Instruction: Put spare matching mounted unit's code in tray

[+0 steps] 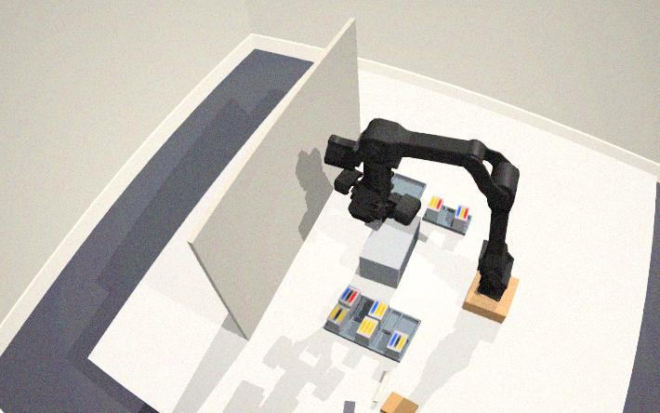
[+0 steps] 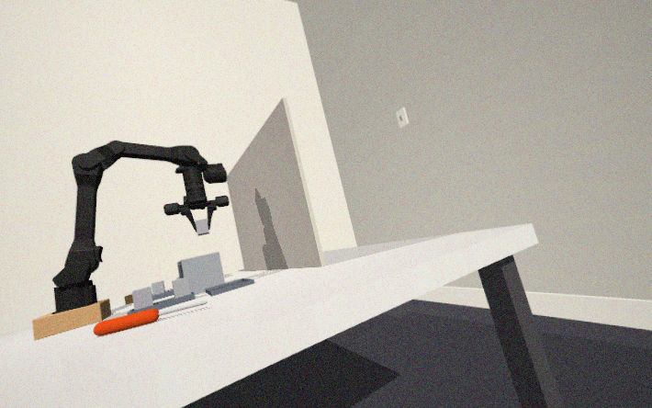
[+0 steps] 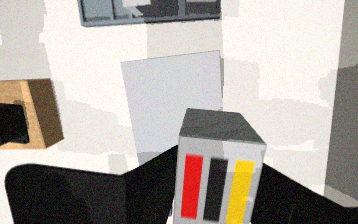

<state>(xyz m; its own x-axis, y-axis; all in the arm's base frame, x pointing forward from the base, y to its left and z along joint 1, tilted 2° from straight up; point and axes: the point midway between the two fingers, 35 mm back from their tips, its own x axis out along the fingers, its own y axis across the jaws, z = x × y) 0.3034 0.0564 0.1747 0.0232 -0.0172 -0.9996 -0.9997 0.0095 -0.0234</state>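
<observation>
The blue-grey tray lies 21 cm to the right of my gripper tip, 18 cm below it and 4 cm ahead of it. From my gripper tip the other things lie so: grey spare (2 cm above); then grey mounted unit (13 cm below, 3 cm behind, 1 cm to the right); then tall panel (20 cm ahead, 5 cm above, 2 cm to the left).
</observation>
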